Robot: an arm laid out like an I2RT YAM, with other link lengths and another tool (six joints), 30 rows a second.
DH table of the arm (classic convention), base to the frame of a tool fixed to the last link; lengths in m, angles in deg. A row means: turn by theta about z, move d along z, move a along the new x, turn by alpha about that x. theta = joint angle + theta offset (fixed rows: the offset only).
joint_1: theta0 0  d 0.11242  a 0.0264  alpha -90
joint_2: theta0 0  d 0  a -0.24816  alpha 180
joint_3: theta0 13.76  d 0  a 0.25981  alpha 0
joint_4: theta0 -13.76  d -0.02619  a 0.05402  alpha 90
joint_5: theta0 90  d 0.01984  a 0  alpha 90
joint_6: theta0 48  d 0.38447  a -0.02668  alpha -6.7
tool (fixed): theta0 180  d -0.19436  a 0  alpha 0
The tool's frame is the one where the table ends.
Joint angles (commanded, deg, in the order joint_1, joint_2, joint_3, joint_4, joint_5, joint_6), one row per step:
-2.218, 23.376, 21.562, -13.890, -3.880, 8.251
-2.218, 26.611, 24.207, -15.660, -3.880, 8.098
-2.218, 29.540, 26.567, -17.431, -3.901, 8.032
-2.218, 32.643, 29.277, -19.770, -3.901, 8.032
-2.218, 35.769, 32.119, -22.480, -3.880, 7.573
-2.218, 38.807, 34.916, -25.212, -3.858, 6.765
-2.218, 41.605, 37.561, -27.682, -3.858, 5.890
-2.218, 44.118, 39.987, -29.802, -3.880, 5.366
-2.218, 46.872, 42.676, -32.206, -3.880, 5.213
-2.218, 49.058, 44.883, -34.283, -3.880, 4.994
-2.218, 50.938, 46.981, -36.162, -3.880, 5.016
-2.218, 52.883, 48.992, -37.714, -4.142, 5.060
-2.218, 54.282, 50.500, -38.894, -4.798, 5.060
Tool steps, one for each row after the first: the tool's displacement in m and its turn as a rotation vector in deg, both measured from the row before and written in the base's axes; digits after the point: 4 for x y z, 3 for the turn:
0.0041, -0.0001, 0.0002, -0.055, 2.354, 0.044
0.0037, 0.0000, -0.0010, 0.035, 2.336, 0.042
0.0036, -0.0001, -0.0014, 0.106, 2.730, 0.000
0.0032, 0.0001, -0.0020, -0.310, 2.977, 0.172
0.0030, 0.0003, -0.0022, -0.611, 2.944, 0.354
0.0029, 0.0004, -0.0014, -0.653, 2.591, 0.442
0.0028, 0.0003, -0.0006, -0.343, 2.187, 0.302
0.0030, 0.0000, -0.0009, -0.030, 2.462, 0.088
0.0021, 0.0001, -0.0009, -0.094, 2.046, 0.133
0.0019, -0.0001, 0.0004, 0.081, 1.661, -0.014
0.0027, 0.0007, 0.0005, 0.262, 1.480, 0.169
0.0019, 0.0021, 0.0006, 0.481, 1.053, 0.486

